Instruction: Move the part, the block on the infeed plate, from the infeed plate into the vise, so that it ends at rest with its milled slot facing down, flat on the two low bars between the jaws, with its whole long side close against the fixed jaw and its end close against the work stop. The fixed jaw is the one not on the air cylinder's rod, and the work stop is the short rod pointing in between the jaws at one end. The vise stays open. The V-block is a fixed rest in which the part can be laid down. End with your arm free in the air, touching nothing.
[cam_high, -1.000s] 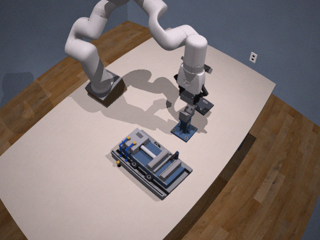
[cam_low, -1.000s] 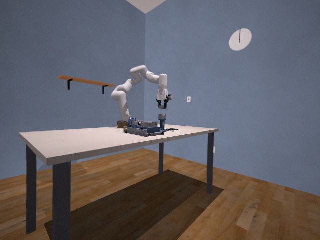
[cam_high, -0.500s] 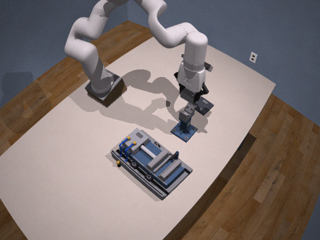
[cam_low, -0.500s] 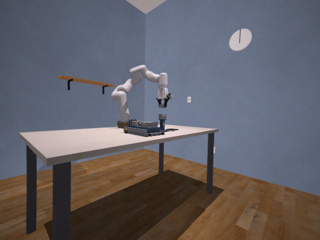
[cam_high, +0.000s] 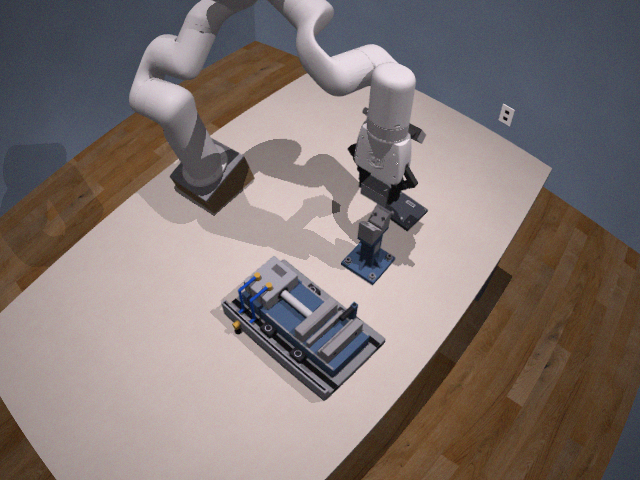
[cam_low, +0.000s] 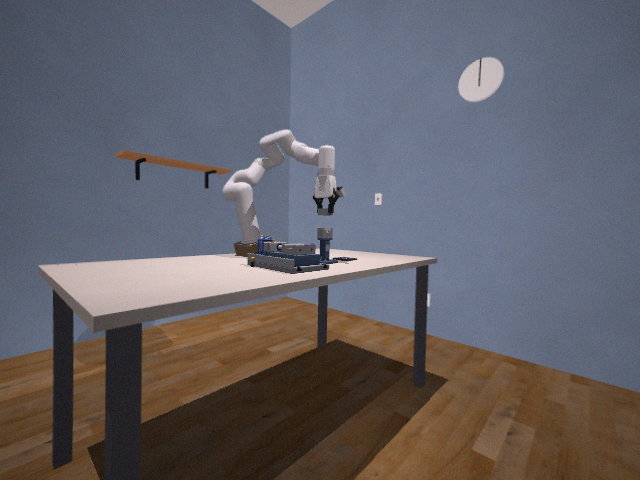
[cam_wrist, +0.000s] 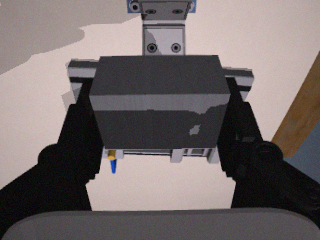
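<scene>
My hand is 15 cm short of the fixed jaw, 21 cm to the left of it and 17 cm above it. Also, from my hand: blue post (11 cm ahead, 15 cm to the right, 19 cm below); then work stop (11 cm ahead, 17 cm to the right, 16 cm below); then part (2 cm below).
</scene>
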